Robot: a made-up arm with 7 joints. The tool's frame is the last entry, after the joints. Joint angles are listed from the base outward. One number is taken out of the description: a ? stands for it. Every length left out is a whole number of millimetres.
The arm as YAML. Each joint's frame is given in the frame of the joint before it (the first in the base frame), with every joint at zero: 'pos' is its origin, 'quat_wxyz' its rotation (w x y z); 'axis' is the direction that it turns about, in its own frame. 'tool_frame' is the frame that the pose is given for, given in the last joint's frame.
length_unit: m
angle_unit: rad
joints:
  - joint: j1
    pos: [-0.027, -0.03, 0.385]
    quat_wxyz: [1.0, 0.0, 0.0, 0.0]
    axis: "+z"
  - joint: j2
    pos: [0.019, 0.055, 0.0]
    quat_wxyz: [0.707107, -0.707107, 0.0, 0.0]
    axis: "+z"
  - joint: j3
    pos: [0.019, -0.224, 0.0]
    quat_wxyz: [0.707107, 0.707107, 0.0, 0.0]
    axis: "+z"
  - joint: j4
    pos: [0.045, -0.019, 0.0]
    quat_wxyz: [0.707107, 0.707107, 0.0, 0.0]
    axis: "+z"
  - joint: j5
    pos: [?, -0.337, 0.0]
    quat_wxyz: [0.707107, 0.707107, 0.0, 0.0]
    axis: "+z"
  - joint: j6
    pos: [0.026, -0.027, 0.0]
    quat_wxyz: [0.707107, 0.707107, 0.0, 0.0]
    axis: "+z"
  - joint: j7
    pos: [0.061, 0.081, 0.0]
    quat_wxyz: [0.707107, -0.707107, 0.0, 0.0]
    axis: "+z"
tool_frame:
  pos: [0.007, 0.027, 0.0]
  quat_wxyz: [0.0, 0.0, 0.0, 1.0]
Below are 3 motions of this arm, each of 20 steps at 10 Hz.
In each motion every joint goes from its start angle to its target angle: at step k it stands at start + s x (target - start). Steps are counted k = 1, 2, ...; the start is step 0. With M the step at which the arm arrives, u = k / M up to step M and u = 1 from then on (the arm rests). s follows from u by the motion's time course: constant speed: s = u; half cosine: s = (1 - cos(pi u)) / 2; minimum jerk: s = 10 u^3 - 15 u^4 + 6 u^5.
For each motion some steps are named. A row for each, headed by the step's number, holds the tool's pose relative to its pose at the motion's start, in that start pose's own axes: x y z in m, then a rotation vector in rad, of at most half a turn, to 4 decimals.
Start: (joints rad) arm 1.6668 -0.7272 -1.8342 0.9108 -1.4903 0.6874 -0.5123
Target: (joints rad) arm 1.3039 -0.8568 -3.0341 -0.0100 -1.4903 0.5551 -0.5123
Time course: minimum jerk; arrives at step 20
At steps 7, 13, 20:
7: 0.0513 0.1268 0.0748 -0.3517 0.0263 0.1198
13: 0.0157 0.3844 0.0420 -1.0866 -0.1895 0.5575
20: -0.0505 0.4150 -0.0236 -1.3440 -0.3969 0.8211

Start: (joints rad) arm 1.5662 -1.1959 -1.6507 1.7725 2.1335 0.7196 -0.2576
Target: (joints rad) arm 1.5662 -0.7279 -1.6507 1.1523 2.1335 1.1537 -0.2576
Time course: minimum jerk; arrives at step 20
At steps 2, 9, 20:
2: 0.0009 -0.0024 0.0006 0.0054 0.0032 0.0001
9: 0.0351 -0.1151 0.0042 0.2556 0.1309 0.0190
20: 0.0599 -0.2561 -0.0646 0.6065 0.2326 0.0883

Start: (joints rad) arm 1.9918 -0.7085 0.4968 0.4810 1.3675 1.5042 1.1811
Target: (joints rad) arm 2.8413 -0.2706 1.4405 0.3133 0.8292 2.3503 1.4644
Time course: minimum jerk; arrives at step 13
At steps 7, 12, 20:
7: -0.0276 -0.2139 0.2225 1.4356 -0.6427 0.1141
12: -0.0824 -0.3923 0.2048 2.1808 -1.5853 0.1563
20: -0.0830 -0.3937 0.2041 2.1853 -1.5966 0.1561

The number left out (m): 0.078
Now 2 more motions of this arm.
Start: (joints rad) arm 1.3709 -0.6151 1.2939 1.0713 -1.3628 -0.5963 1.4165
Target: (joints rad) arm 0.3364 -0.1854 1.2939 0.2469 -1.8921 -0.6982 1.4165
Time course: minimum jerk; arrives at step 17
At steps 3, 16, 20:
3: 0.0240 -0.0219 -0.0025 0.0258 0.0485 0.0355
16: 0.4449 -0.0349 -0.2658 0.1304 0.6867 1.1533
20: 0.4451 -0.0342 -0.2662 0.1298 0.6867 1.1557

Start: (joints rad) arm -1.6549 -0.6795 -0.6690 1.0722 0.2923 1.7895 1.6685
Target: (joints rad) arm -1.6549 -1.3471 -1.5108 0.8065 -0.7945 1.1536 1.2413
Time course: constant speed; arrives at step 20
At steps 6, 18, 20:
6: -0.1196 -0.0188 -0.0248 -0.2710 -0.0475 0.0141
18: -0.3227 -0.0342 0.0429 -0.5761 -0.1908 -0.0863
20: -0.3443 -0.0301 0.0661 -0.6082 -0.2156 -0.1297

